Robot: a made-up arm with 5 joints.
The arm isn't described. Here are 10 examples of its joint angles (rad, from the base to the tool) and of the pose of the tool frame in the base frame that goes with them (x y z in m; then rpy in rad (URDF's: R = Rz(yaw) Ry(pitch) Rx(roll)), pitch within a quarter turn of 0, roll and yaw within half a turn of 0).
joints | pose
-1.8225 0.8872 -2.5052 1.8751 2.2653 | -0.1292 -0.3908 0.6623 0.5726 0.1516 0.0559
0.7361 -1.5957 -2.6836 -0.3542 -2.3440 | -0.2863 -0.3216 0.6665 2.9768 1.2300 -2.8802
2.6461 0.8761 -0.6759 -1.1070 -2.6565 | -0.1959 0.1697 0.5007 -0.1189 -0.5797 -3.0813
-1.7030 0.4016 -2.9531 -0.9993 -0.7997 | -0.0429 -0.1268 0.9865 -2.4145 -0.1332 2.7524
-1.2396 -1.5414 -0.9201 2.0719 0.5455 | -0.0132 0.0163 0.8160 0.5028 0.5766 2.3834
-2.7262 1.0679 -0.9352 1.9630 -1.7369 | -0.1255 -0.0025 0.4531 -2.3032 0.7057 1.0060
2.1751 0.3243 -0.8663 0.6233 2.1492 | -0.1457 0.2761 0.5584 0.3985 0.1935 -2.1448
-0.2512 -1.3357 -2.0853 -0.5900 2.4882 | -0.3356 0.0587 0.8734 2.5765 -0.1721 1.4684
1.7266 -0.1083 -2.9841 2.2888 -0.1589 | 0.0129 0.0852 0.9856 1.1386 0.4823 -0.0014
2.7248 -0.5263 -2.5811 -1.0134 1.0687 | 0.1557 -0.0432 0.9800 -3.0758 -1.1889 3.0263
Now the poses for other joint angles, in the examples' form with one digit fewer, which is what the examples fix.
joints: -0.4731 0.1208 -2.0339 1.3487 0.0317
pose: 0.276 -0.152 0.863 0.837 0.526 -2.496
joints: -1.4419 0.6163 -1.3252 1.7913 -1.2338
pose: 0.003 -0.264 0.550 -0.804 0.647 -2.926
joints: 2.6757 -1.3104 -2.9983 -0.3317 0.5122
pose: 0.383 -0.167 0.711 -0.954 -1.108 0.743
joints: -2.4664 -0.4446 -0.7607 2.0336 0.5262
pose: -0.127 -0.080 0.692 -0.041 -0.527 1.163
